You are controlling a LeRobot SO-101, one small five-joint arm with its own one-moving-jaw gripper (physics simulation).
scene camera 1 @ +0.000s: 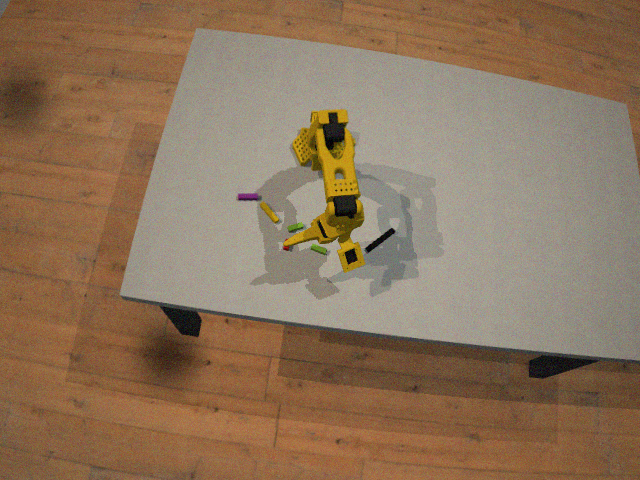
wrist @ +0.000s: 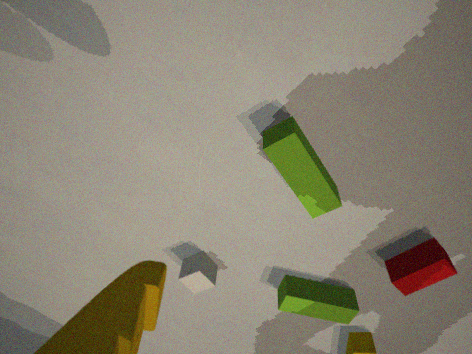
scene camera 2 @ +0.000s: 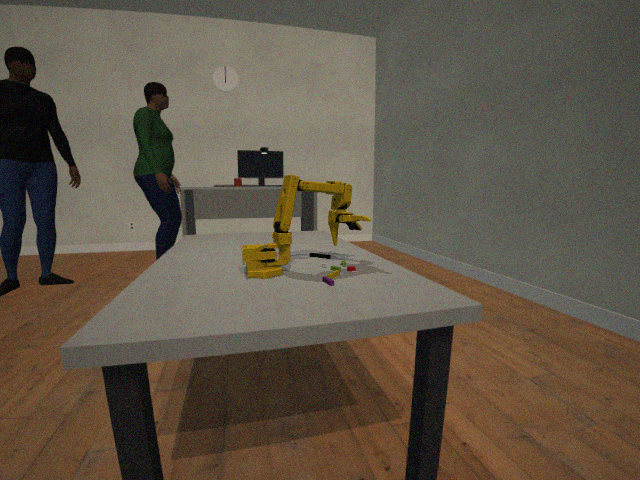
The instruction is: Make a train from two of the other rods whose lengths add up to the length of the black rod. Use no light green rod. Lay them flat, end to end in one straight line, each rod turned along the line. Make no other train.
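Frame: origin at the arm's base, x ahead, y left, z up, level; millimetres.
Seen in the pictures: hand, its tool point: (scene camera 1: 336, 234) (wrist: 162, 287) (scene camera 2: 336, 244); arm's base, origin of its link: (scene camera 1: 317, 157) (scene camera 2: 270, 272).
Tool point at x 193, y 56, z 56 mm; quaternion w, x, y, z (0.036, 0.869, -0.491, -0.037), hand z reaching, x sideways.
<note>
Pixels of each thing's top centre, then the offset from my tool point to it. Level surfaces: height alone.
- black rod, centre of its top: (scene camera 1: 380, 239) (scene camera 2: 319, 254) dx -24, dy +92, dz -46 mm
- purple rod, centre of its top: (scene camera 1: 247, 195) (scene camera 2: 328, 278) dx -77, dy -183, dz -46 mm
- yellow rod, centre of its top: (scene camera 1: 269, 211) (scene camera 2: 333, 272) dx -49, dy -135, dz -46 mm
- short red rod, centre of its top: (wrist: 424, 278) (scene camera 1: 287, 243) (scene camera 2: 351, 266) dx +14, dy -90, dz -46 mm
- small white rod, centre of its top: (wrist: 196, 282) dx -46, dy -35, dz -46 mm
- grey table, height of its surface: dz -56 mm
The black rod (scene camera 1: 379, 240) (scene camera 2: 320, 255) lies right of the gripper in scene view 1. A purple rod (scene camera 1: 248, 196) (scene camera 2: 328, 281) and a yellow rod (scene camera 1: 269, 212) (scene camera 2: 333, 274) (wrist: 361, 342) lie at the left, apart and at different angles. A short red rod (scene camera 1: 285, 248) (scene camera 2: 351, 268) (wrist: 422, 267) is partly covered by the moving jaw in scene view 1. A small white rod (wrist: 197, 275) lies near the jaw in the wrist view; the arm hides it in scene view 1. My gripper (scene camera 1: 310, 238) (scene camera 2: 352, 231) is fully open and empty, high above the table.
One light green rod (scene camera 1: 318, 249) (scene camera 2: 343, 263) (wrist: 305, 172) lies near the red rod. Another light green rod (scene camera 1: 295, 227) (scene camera 2: 335, 268) (wrist: 320, 300) lies between the red and yellow rods and the arm. All rest on the grey table (scene camera 1: 491, 206) (scene camera 2: 248, 315).
</note>
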